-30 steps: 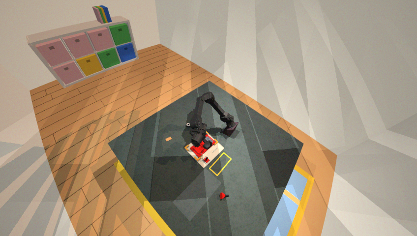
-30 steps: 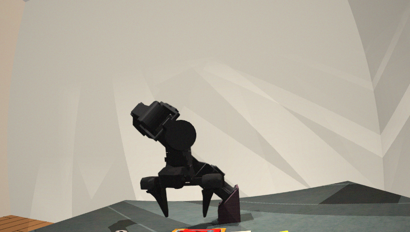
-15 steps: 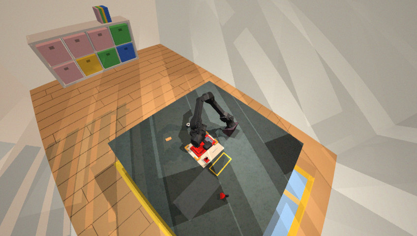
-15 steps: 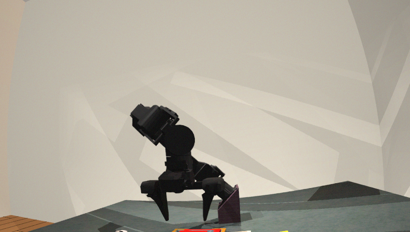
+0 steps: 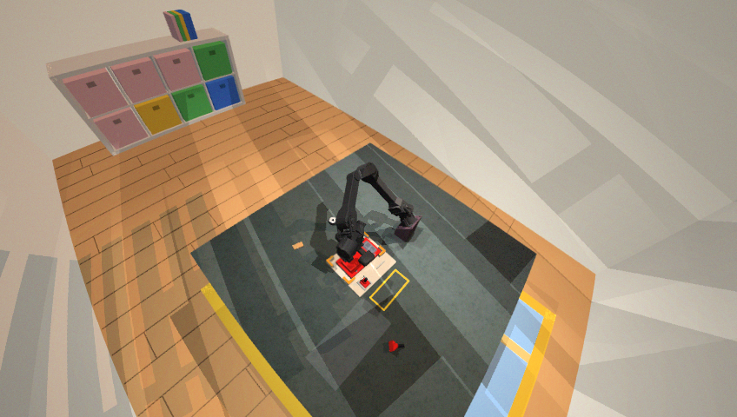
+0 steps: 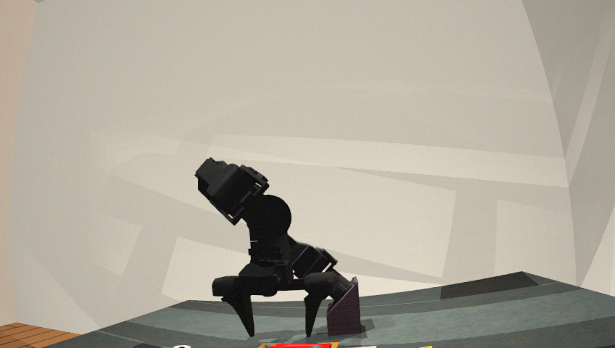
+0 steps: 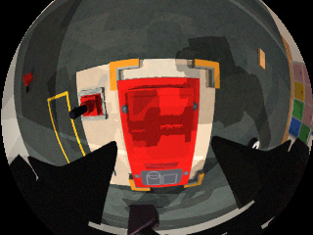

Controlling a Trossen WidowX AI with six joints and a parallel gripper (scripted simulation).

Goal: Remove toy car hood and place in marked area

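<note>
The red hood lies 4 cm below my gripper tip.
</note>
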